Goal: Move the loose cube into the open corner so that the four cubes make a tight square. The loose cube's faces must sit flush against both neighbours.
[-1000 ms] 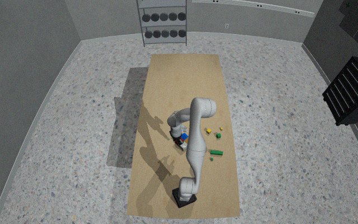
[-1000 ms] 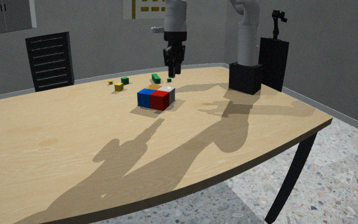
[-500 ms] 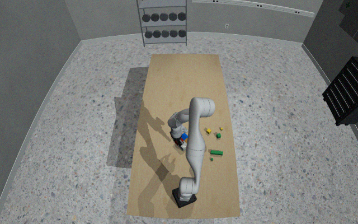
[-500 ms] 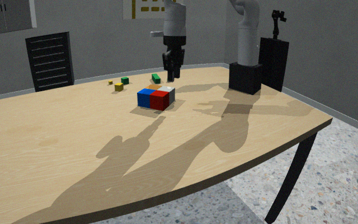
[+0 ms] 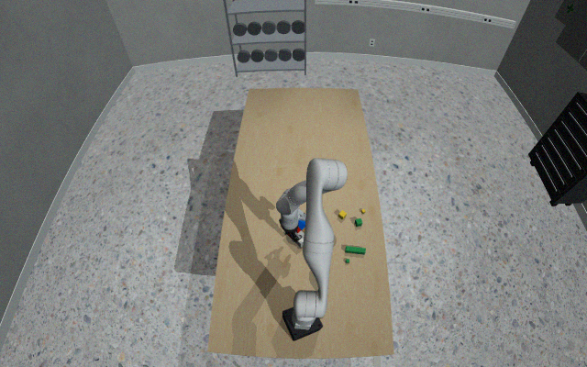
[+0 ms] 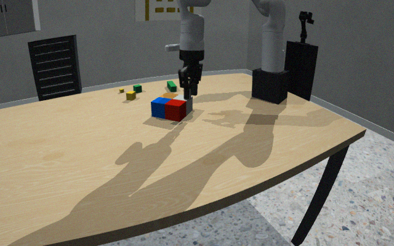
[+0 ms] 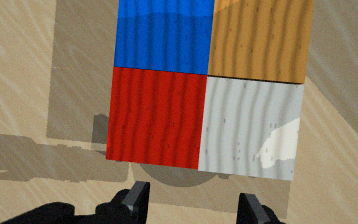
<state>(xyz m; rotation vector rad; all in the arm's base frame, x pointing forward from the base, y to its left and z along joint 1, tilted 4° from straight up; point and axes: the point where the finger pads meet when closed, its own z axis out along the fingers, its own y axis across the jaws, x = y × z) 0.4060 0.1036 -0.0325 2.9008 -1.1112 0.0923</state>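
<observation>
My hand is 6 cm above the red cube, 5 cm short of it and 1 cm to the left of it. From my hand the other things lie so: blue cube: 9 cm ahead, 6 cm below, 4 cm to the right; long green block: 32 cm to the right, 7 cm below, 2 cm behind; white cube: 6 cm below, 5 cm to the right, 1 cm ahead.
</observation>
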